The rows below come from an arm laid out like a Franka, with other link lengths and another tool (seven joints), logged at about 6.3 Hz.
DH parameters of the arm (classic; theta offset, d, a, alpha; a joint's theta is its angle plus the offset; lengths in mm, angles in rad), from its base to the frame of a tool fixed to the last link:
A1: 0 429.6 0 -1.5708
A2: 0 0 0 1.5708
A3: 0 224.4 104.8 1.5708
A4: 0 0 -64.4 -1.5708
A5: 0 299.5 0 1.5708
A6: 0 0 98.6 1.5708
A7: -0.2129 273.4 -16 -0.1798
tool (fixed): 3.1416 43.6 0 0
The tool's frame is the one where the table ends.
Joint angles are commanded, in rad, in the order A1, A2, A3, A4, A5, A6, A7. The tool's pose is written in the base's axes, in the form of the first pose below.
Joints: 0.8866, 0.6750, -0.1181, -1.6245, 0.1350, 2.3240, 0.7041
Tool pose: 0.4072, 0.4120, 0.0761, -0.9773, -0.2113, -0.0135, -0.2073, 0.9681, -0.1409
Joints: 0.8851, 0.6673, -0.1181, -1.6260, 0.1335, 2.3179, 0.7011
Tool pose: 0.4078, 0.4114, 0.0794, -0.9768, -0.2138, -0.0135, -0.2098, 0.9675, -0.1409
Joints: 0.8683, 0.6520, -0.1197, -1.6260, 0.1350, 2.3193, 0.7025
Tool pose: 0.4190, 0.4083, 0.0885, -0.9807, -0.1935, -0.0267, -0.1885, 0.9734, -0.1305
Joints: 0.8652, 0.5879, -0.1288, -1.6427, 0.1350, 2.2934, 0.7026
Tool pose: 0.4268, 0.4082, 0.1175, -0.9823, -0.1821, -0.0432, -0.1761, 0.9775, -0.1157
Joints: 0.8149, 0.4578, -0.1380, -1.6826, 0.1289, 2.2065, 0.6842
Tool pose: 0.4427, 0.3804, 0.1695, -0.9883, -0.1467, -0.0407, -0.1418, 0.9843, -0.1047
